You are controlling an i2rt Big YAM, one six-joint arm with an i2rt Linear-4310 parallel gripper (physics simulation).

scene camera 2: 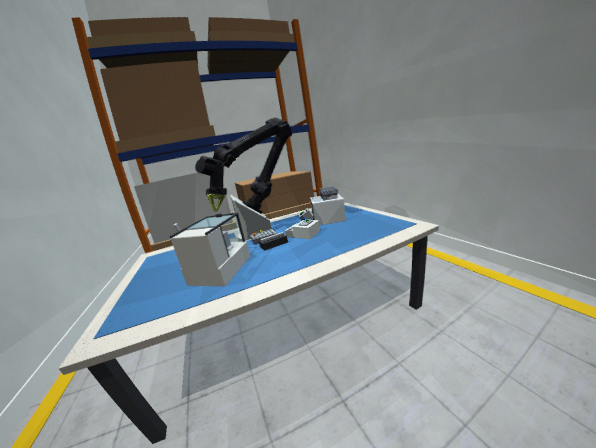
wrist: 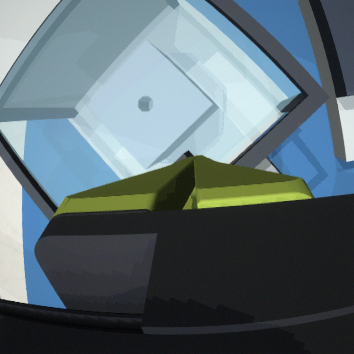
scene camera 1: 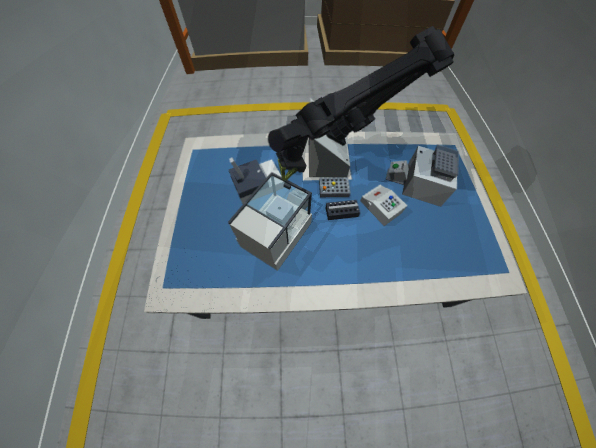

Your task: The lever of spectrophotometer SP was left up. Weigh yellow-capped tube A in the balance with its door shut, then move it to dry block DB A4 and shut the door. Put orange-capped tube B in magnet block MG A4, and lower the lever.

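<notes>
My gripper [scene camera 1: 285, 178] [scene camera 2: 216, 208] [wrist: 196, 169] is shut and empty, above the back edge of the glass-topped balance [scene camera 1: 255, 225] [scene camera 2: 201, 262]. A dark handle [wrist: 188, 153] partly shows past the fingertips in the wrist view; I cannot tell whether the balance door is shut. The weighing platform [scene camera 1: 279, 209] [wrist: 145, 120] bears no tube. The yellow-capped tube [scene camera 1: 334, 183] and orange-capped tube [scene camera 1: 324, 188] stand in the grey rack [scene camera 1: 334, 194]. A black block with a row of holes [scene camera 1: 343, 210] [scene camera 2: 273, 242] lies in front. A dark device [scene camera 1: 250, 172] at the back left has an upright lever [scene camera 1: 235, 167] [scene camera 2: 175, 227].
A white device with blue and green dots [scene camera 1: 380, 207] [scene camera 2: 305, 230] stands right of the black block. A small green-buttoned device [scene camera 1: 397, 174] and a white box [scene camera 1: 429, 187] [scene camera 2: 330, 210] bearing a dark gridded block [scene camera 1: 445, 161] stand farther right. A slanted pale panel [scene camera 1: 327, 162] [scene camera 2: 250, 217] rises behind the rack.
</notes>
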